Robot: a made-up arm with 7 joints. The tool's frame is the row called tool. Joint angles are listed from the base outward.
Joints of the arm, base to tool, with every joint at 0 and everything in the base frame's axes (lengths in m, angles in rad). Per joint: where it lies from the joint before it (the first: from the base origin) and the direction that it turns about. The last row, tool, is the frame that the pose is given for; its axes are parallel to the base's.
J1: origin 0.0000 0.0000 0.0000 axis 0 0.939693 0.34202
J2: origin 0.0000 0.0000 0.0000 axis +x
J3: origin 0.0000 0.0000 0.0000 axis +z
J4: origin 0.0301 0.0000 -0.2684 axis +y
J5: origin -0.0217 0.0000 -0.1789 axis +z
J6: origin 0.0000 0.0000 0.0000 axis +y
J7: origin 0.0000 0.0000 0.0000 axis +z
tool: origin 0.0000 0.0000 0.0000
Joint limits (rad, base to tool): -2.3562..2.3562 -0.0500..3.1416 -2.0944..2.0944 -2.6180..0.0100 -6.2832..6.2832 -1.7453..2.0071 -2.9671..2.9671
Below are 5 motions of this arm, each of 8 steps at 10 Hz.
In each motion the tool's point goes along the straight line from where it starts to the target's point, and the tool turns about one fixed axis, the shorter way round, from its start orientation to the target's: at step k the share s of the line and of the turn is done. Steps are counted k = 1, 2, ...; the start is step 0. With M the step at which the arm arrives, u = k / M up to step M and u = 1 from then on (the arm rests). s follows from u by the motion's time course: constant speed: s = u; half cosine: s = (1 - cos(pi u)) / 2; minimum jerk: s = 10 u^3 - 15 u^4 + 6 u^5.
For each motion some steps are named. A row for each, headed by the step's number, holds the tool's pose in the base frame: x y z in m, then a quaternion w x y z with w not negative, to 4 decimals.
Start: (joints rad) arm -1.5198 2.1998 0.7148 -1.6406 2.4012 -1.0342 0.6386
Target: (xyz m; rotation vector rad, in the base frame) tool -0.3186 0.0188 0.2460 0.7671 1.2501 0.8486
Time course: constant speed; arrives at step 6
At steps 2, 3, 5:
2: -0.2400 0.1110 0.2401 0.5765 0.5254 0.5085 0.3646
3: -0.2596 0.0879 0.2416 0.6004 0.4808 0.5218 0.3689
5: -0.2989 0.0418 0.2445 0.6433 0.3876 0.5440 0.3742

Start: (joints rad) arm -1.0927 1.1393 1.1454 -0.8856 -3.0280 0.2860 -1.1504
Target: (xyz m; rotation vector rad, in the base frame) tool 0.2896 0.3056 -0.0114 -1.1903 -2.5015 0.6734
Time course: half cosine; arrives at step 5
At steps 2, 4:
2: 0.2240 0.3466 0.0656 0.1304 0.5239 0.8054 -0.2447
4: 0.2800 0.3116 -0.0002 0.1049 -0.4319 -0.8639 0.2367

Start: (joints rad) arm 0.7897 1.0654 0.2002 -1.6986 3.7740 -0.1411 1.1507
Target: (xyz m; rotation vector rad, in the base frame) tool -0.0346 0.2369 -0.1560 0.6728 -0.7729 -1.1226
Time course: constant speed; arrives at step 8
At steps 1, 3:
1: 0.0145 0.2802 -0.1786 0.4480 0.4452 -0.0848 -0.7706
3: 0.0005 0.2679 -0.1722 0.5414 0.4148 -0.1657 -0.7123

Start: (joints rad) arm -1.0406 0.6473 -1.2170 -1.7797 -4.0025 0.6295 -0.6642
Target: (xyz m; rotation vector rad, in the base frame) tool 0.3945 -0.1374 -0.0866 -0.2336 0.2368 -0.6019
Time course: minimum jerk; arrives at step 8
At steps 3, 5, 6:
3: 0.3222 -0.0933 -0.1124 0.7533 -0.4449 -0.1055 -0.4727
5: 0.3671 -0.1207 -0.0964 0.8937 -0.2473 0.0323 -0.3729
6: 0.3842 -0.1311 -0.0903 0.9271 -0.1652 0.0849 -0.3256

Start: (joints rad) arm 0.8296 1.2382 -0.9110 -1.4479 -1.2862 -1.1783 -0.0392
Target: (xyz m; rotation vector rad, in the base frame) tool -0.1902 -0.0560 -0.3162 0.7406 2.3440 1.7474
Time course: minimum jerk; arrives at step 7
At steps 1, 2, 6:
1: -0.1538 0.2310 -0.2453 0.2791 -0.5535 -0.2415 -0.7466
2: -0.1583 0.1953 -0.2541 0.2413 -0.5289 -0.3220 -0.7472
6: -0.1893 -0.0492 -0.3145 0.0542 0.2548 0.7669 0.5865

